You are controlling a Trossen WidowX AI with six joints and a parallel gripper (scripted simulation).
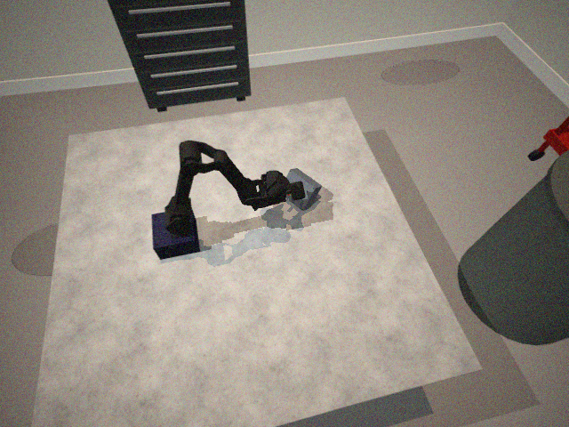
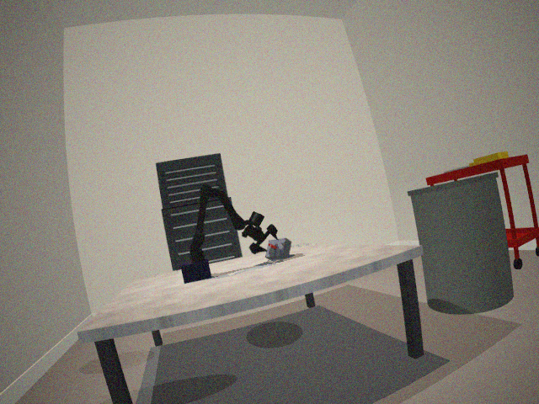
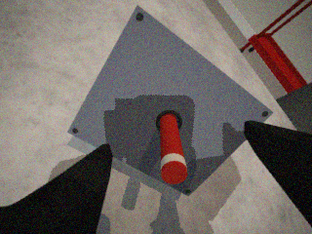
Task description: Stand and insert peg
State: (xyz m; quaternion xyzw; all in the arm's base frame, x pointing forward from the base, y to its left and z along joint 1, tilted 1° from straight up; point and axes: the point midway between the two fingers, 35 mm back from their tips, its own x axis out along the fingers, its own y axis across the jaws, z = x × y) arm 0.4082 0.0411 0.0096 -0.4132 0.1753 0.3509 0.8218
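The red peg lies 1 cm behind my gripper tip. The rest, counted from my gripper tip: grey sloped panel: 4 cm ahead, 3 cm below, 2 cm to the left.
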